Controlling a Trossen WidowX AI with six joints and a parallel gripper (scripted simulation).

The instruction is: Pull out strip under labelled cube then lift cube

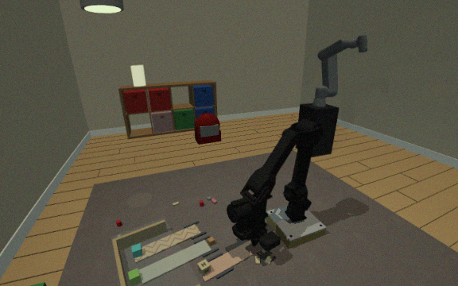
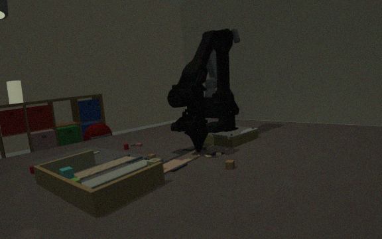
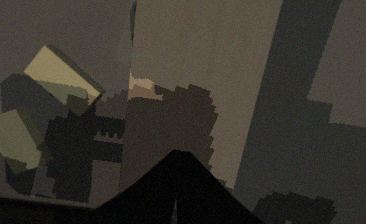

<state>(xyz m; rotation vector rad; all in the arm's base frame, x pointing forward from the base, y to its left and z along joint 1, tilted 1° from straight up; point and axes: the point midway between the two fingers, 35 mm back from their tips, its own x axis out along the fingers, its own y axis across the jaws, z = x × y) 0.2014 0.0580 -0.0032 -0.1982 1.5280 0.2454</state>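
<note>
My gripper tip is 90 mm short of the tan strip and 20 mm to the right of it. The rest, counted from my gripper tip: labelled cube: 190 mm ahead, 50 mm to the left, 20 mm above.
</note>
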